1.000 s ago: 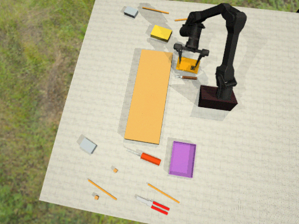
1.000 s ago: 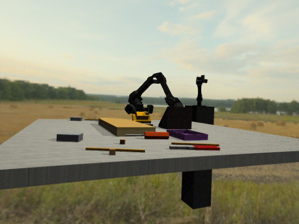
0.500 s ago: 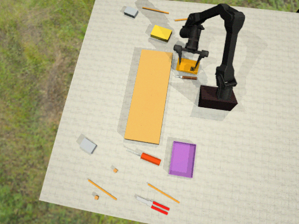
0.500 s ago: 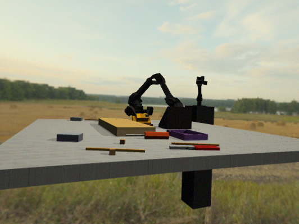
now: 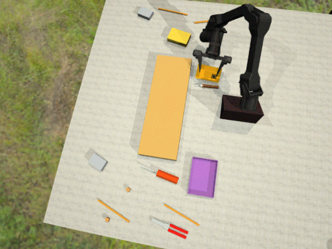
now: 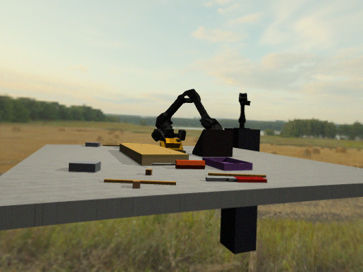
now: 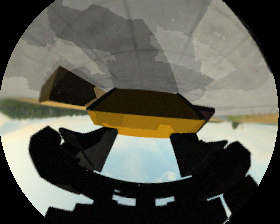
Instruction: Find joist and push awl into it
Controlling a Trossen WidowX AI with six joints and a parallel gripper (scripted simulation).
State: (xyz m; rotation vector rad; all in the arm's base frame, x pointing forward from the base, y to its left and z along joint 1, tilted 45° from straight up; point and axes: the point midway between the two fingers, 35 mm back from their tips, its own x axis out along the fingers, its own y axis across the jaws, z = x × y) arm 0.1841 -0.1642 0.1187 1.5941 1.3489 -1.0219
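Right now my gripper tip is 1 cm past the yellow stud finder and 1 cm above it. Round my gripper tip: yellow block: 23 cm to the right, 17 cm ahead, 5 cm below; purple tray: 49 cm to the left, 5 cm below, 3 cm behind; awl: 5 cm below, 4 cm to the left, 1 cm ahead.
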